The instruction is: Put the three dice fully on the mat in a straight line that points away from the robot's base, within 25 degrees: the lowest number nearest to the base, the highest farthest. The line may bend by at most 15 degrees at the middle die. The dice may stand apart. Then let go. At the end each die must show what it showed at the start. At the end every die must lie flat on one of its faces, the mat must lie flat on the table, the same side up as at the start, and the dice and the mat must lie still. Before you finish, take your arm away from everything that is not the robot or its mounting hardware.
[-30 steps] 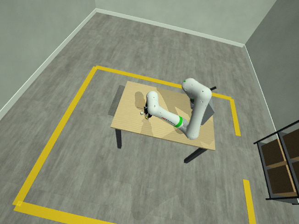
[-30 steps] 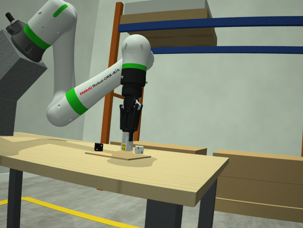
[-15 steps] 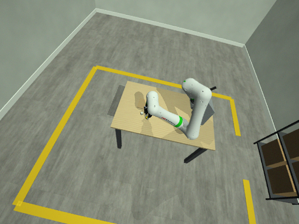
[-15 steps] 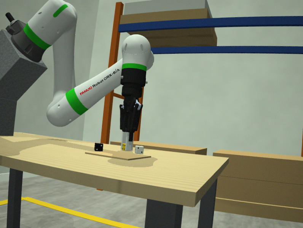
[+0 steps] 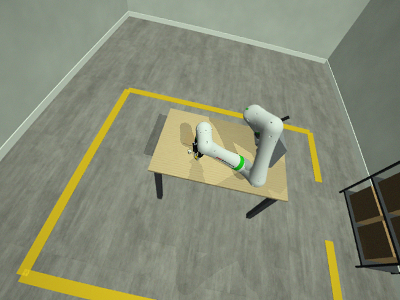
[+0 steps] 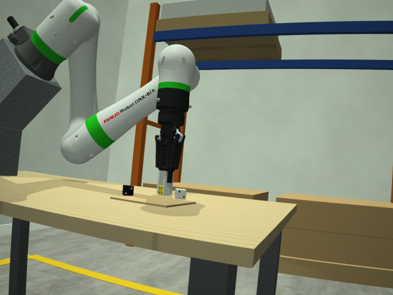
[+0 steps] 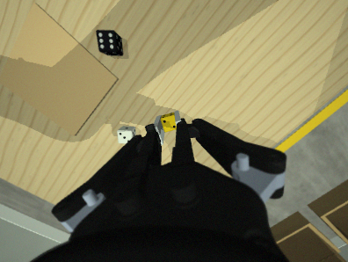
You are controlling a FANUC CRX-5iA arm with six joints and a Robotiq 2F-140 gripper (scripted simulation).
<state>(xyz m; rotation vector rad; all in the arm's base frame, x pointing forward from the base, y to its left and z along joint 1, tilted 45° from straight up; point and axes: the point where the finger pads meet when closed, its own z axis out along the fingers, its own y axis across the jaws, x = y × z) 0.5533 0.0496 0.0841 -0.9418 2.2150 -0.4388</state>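
Now: the tan mat 190 mm to the right of my hand, 30 mm below it and 30 mm ahead of it. Also, from my hand: black die (130 mm to the right, 60 mm behind, 20 mm below); then white die (60 mm to the right, 60 mm ahead, 20 mm below); then yellow die (20 mm below).
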